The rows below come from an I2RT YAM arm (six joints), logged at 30 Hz.
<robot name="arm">
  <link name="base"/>
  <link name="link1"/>
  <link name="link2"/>
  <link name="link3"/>
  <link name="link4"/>
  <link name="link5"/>
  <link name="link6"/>
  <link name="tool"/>
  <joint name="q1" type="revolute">
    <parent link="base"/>
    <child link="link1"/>
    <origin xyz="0 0 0.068" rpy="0 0 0"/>
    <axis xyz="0 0 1"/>
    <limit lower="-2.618" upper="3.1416"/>
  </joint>
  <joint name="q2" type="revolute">
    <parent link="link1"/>
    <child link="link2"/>
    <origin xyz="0.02 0.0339 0.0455" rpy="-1.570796 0 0"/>
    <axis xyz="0 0 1"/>
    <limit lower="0" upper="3.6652"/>
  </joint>
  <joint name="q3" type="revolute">
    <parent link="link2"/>
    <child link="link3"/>
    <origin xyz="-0.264 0 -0.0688" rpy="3.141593 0 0"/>
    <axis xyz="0 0 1"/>
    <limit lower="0" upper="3.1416"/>
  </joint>
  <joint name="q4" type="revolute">
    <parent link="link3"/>
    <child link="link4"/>
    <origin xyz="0.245 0.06 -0.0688" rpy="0 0 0"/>
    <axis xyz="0 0 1"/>
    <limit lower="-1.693" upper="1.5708"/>
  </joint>
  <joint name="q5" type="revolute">
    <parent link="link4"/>
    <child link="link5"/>
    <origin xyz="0.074 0.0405 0.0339" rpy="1.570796 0 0"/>
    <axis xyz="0 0 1"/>
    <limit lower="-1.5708" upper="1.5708"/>
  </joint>
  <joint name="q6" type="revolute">
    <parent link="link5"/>
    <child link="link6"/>
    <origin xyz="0.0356 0 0.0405" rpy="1.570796 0 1.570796"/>
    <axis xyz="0 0 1"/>
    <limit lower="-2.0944" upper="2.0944"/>
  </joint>
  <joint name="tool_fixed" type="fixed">
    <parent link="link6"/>
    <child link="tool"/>
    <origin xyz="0 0 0" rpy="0 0 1.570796"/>
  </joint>
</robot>
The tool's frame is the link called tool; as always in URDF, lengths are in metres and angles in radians.
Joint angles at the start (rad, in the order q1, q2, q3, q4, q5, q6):
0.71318 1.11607 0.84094 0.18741 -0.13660 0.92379
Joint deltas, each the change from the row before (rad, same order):
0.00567 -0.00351 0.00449 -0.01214 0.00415 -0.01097
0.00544 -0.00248 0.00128 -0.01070 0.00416 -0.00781
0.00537 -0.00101 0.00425 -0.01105 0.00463 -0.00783
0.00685 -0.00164 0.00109 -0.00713 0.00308 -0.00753
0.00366 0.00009 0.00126 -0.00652 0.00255 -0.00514
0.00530 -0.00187 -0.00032 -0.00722 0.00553 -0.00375
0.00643 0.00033 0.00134 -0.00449 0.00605 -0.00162
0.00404 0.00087 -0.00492 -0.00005 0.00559 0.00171
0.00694 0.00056 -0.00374 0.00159 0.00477 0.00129
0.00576 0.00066 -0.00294 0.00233 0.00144 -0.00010
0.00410 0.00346 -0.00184 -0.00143 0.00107 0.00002
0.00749 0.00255 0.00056 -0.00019 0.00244 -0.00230
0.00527 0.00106 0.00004 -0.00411 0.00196 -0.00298
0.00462 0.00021 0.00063 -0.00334 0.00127 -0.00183
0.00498 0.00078 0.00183 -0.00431 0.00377 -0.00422
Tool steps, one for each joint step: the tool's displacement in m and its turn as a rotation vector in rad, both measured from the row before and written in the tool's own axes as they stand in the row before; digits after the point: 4 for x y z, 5 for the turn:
0.0005 0.0017 -0.0007 0.00240 0.00372 -0.01092
0.0012 0.0007 -0.0005 0.00471 0.00526 -0.00742
0.0007 0.0012 -0.0002 0.00411 0.00417 -0.00764
0.0014 0.0011 -0.0002 0.00113 0.00570 -0.00772
0.0009 0.0003 0.0001 0.00347 0.00423 -0.00491
0.0013 0.0004 -0.0003 0.00457 0.00342 -0.00371
0.0012 0.0009 0.0002 0.00252 0.00251 -0.00202
0.0019 -0.0010 0.0004 0.00553 0.00252 0.00181
0.0021 0.0000 0.0004 0.00081 0.00340 0.00066
0.0017 0.0002 0.0004 -0.00168 0.00415 -0.00074
0.0017 -0.0006 0.0010 0.00331 0.00660 0.00010
0.0016 0.0009 0.0008 -0.00142 0.00528 -0.00315
0.0014 0.0003 0.0004 0.00191 0.00581 -0.00328
0.0010 0.0006 0.0001 0.00017 0.00444 -0.00225
0.0009 0.0008 0.0002 0.00180 0.00301 -0.00469

